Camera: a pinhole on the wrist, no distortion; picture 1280 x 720 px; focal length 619.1 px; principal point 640.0 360.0 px. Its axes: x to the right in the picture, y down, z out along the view. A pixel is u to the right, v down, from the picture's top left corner.
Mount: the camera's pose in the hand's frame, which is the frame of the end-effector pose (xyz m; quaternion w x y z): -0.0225 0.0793 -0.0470 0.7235 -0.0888 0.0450 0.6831
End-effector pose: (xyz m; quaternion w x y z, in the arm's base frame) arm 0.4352 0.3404 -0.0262 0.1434 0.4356 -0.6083 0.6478
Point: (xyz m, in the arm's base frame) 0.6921 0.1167 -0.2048
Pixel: 337.2 621.2
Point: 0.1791 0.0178 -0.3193
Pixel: 1216.2 241.1
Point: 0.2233 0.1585 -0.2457
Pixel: outside the picture
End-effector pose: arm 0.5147 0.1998 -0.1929 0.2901 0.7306 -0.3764 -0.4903
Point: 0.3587 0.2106 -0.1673
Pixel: 432.2 438.4
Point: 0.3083 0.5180 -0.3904
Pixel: outside the picture
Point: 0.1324 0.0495 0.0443
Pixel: 999.6 446.0
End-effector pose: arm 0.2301 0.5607 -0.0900 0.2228 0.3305 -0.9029 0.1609
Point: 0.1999 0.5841 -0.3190
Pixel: 486.3 538.7
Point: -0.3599 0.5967 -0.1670
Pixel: outside the picture
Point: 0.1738 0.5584 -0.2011
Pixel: 408.6 287.4
